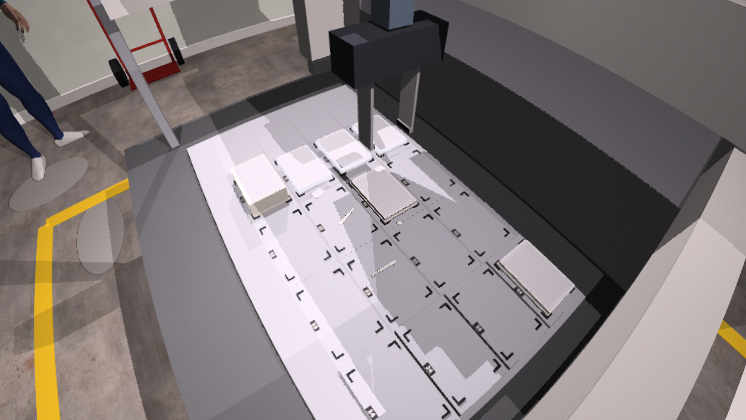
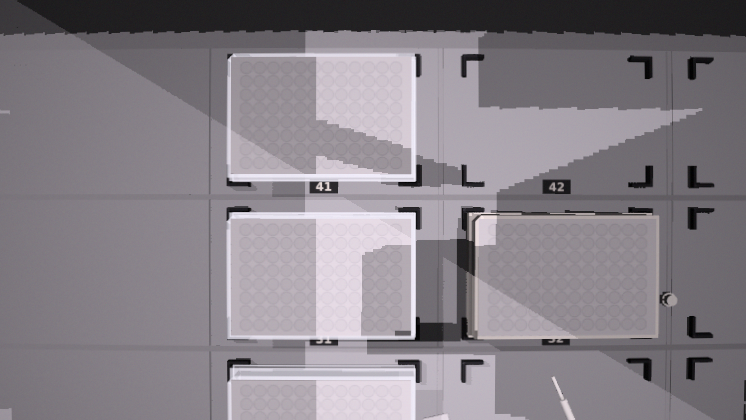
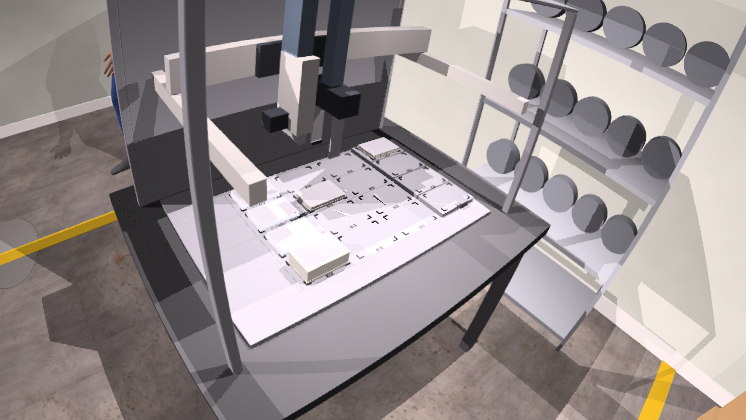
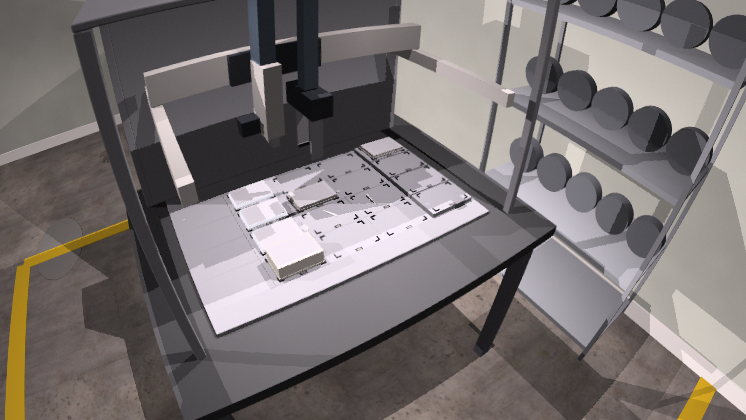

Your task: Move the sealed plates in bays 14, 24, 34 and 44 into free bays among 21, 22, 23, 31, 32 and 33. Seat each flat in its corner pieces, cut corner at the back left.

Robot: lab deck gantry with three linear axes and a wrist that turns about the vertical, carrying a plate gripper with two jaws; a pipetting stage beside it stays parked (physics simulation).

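Places are measured from the robot's base along level axes (x ahead, y left, z up), in millimetres.
Where they show: gripper, fingertip midpoint: (image 1: 386, 135) (image 3: 324, 149) (image 4: 310, 151); robot's base at its link origin: (image 1: 235, 181) (image 3: 307, 284) (image 4: 280, 281).
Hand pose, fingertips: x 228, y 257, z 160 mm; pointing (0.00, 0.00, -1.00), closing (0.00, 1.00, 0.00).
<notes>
Each offset is from my fingertips to the top centre of the thing. "*": to the spot under its first point.
A beige-edged sealed plate @[dx +0, dy +0, dz -146 mm] (image 1: 383, 194) (image 2: 563, 276) (image 3: 320, 194) (image 4: 313, 195) lies flat in bay 32, its cut corner at the back left. Another sealed plate @[dx +328, dy +107, dz -131 mm] (image 1: 537, 276) (image 3: 377, 147) (image 4: 383, 147) lies in bay 44. Bays 34, 24 and 14 hold no plate. White-edged plates stand in bay 41 @[* dx -163, dy +105, dz -146 mm] (image 2: 322, 117), bay 31 @[* dx -163, dy +1, dz -146 mm] (image 2: 322, 276) and bay 21 @[* dx -163, dy -81, dz -146 mm] (image 2: 322, 399). My gripper (image 1: 386, 136) (image 3: 324, 148) (image 4: 310, 149) is raised over the back of the deck, jaws apart, with no plate between them. Bays 22, 23 and 33 hold no plate.
A tall beige block @[dx -164, dy -214, dz -118 mm] (image 1: 261, 182) (image 3: 318, 256) (image 4: 294, 250) stands in bay 11. A pen-like stick @[dx +7, dy -96, dz -152 mm] (image 1: 346, 216) (image 2: 562, 399) lies in bay 22 and another stick @[dx +143, dy -104, dz -152 mm] (image 1: 383, 268) in bay 23. A small round knob @[dx +80, dy -19, dz -156 mm] (image 2: 669, 299) stands just right of the plate in bay 32. The pipetting stage (image 3: 297, 96) (image 4: 267, 101) hangs beside my gripper.
</notes>
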